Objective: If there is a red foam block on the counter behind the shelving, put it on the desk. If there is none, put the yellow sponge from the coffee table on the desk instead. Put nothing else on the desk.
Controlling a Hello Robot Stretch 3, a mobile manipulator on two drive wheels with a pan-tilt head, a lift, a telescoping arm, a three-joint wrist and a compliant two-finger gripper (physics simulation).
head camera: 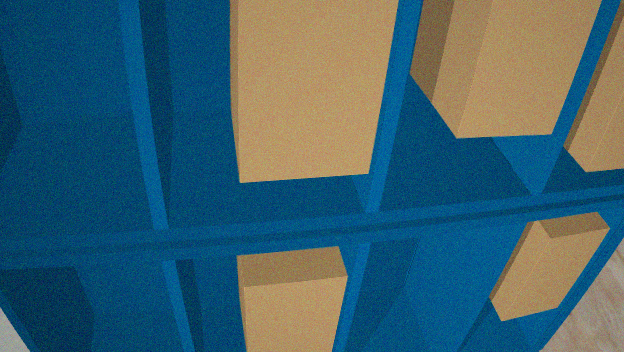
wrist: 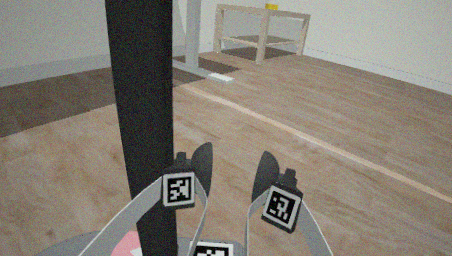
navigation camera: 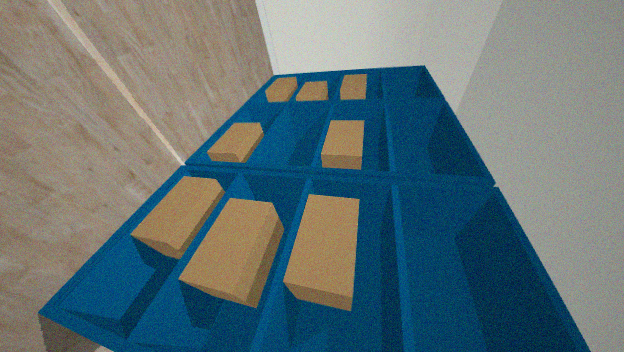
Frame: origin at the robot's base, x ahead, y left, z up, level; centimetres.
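Where they show: gripper, fingertip midpoint: (wrist: 235,165).
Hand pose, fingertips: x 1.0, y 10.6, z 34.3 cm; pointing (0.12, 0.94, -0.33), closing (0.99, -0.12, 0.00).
Observation:
Things, the pixels of their top centre, and the offset from my fingertips. "pt": a spot on its surface instead.
- light grey leg at a spot on its surface: (wrist: 192,35) pt dx -23.5, dy +143.3, dz -9.7 cm
- box at its top centre: (head camera: 233,50) (navigation camera: 355,252) dx +99.1, dy -34.5, dz +91.8 cm
My gripper (wrist: 235,165) is open and empty over the wooden floor in the wrist view. A small yellow object, which looks like the sponge (wrist: 271,7), sits on the low wooden coffee table (wrist: 261,42) at the far top of that view, well beyond the gripper. The blue shelving (head camera: 200,232) (navigation camera: 401,250) fills most of the head camera view and shows tilted in the navigation view. The counter behind it and any red foam block do not show. The desk's top does not show; a light grey leg (wrist: 192,35), possibly the desk's, stands left of the coffee table.
Tan boxes, including one box (head camera: 305,90) (navigation camera: 325,245), sit in several shelving compartments. A black upright post (wrist: 145,100) stands left of the gripper. A grey foot (wrist: 220,78) lies on the floor near the grey leg. Pale walls (navigation camera: 350,40) (wrist: 380,40) stand behind.

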